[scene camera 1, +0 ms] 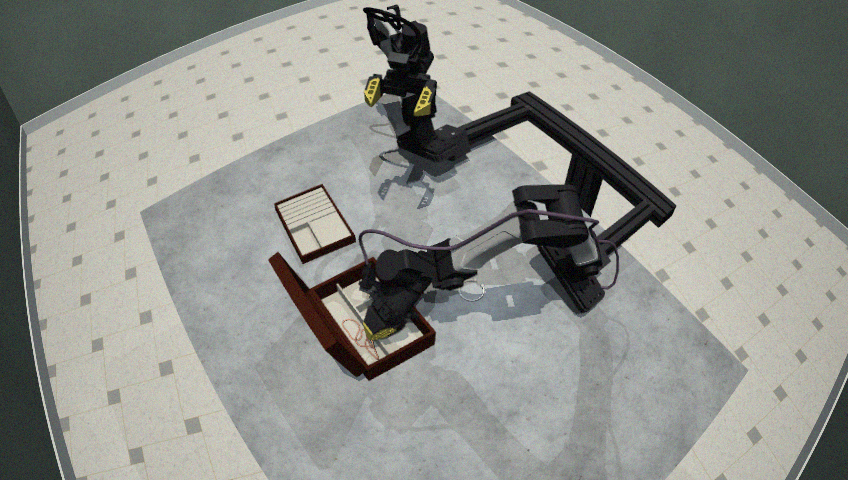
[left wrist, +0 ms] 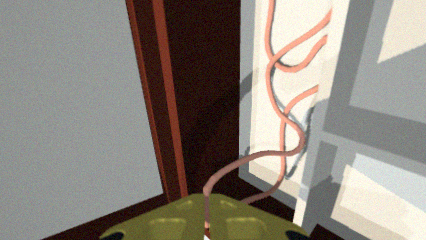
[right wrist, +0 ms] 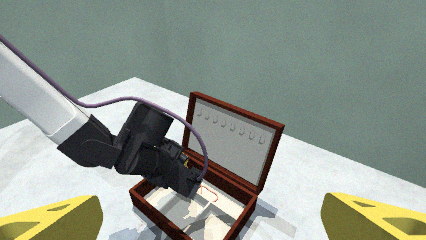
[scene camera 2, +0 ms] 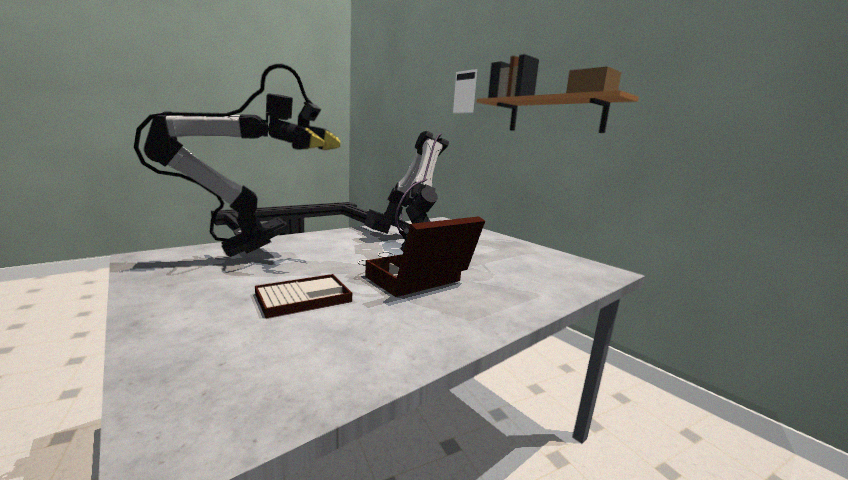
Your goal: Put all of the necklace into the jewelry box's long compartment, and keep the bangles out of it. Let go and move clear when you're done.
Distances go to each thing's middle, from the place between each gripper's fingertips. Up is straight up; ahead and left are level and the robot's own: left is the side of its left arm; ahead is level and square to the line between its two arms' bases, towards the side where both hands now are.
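My left hand (scene camera 1: 369, 338) is 70 mm to the left of the jewelry box (scene camera 1: 329, 299), 30 mm below it and 10 mm past it.
My right hand (scene camera 1: 392, 109), for its part, is 29 cm above the jewelry box, and it is also 18 cm to the right of the box and 23 cm short of it.
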